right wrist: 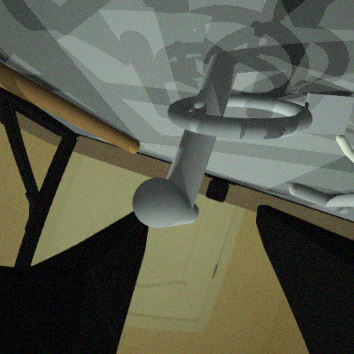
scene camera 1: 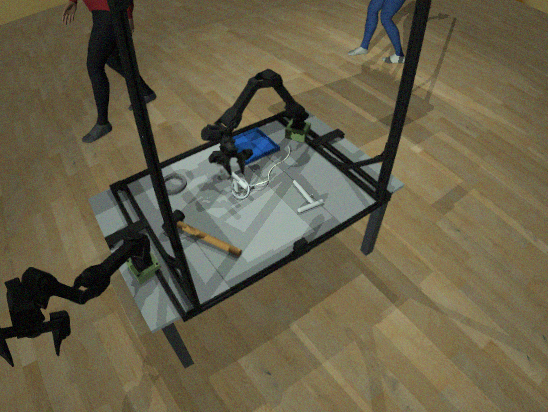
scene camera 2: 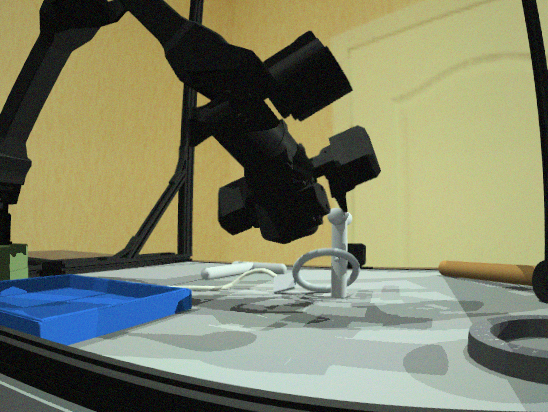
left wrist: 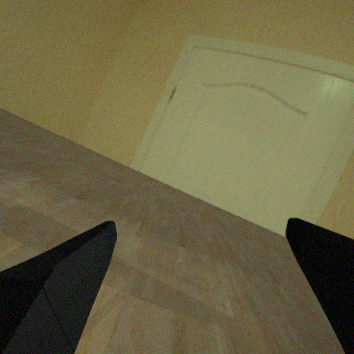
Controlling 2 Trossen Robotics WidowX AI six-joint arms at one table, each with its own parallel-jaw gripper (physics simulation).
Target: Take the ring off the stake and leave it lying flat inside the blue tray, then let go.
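Frame: origin at the left arm's base, x back, y right, z up, level; centimetres.
Seen in the pictures: left gripper, between the fingertips: [scene camera 1: 35, 360] [left wrist: 201, 228]; right gripper, between the fingertips: [right wrist: 201, 214] [scene camera 1: 237, 174] [scene camera 2: 324, 217]; left arm's base, origin of its link: [scene camera 1: 142, 262]; right arm's base, origin of its link: [scene camera 1: 298, 125].
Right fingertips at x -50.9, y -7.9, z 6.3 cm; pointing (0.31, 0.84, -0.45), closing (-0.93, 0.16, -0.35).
Observation:
Offsets run from my right fingertips to a thing's top centre. "pt": to the spot under its first point.
The pale ring [scene camera 2: 296, 272] [right wrist: 240, 128] is around the lower part of the upright white stake @(dx +1.8, dy +2.8, dz +1.1 cm) [scene camera 2: 339, 240] [right wrist: 192, 157], off-centre, above the table. The stake has a rounded knob and small stub on top. My right gripper [scene camera 1: 237, 171] [right wrist: 201, 214] is partly open and empty, tilted down at the stake's top. In the right wrist view the knob lies by the left-hand fingertip; in scene camera 2 one fingertip is hidden. The blue tray @(dx -23.3, dy -20.0, dz -7.8 cm) [scene camera 1: 270, 150] [scene camera 2: 125, 314] is behind the stake in scene camera 1. My left gripper [scene camera 1: 35, 360] [left wrist: 201, 228] is wide open and empty, off the table.
A thick grey ring @(dx +19.0, dy -22.7, dz -8.6 cm) [scene camera 1: 185, 183] [scene camera 2: 481, 340] lies to one side. A hammer @(dx +25.8, dy +10.8, dz -5.1 cm) [scene camera 1: 210, 239] [scene camera 2: 485, 271] [right wrist: 70, 112] and a white T-shaped piece @(dx -18.1, dy +19.0, dz -8.1 cm) [scene camera 1: 311, 205] [scene camera 2: 245, 269] lie on the table. A white cable @(pt dx -14.1, dy +2.6, dz -9.5 cm) [scene camera 2: 225, 283] runs between stake and tray. Black frame posts [scene camera 1: 145, 135] rise at the table's edges.

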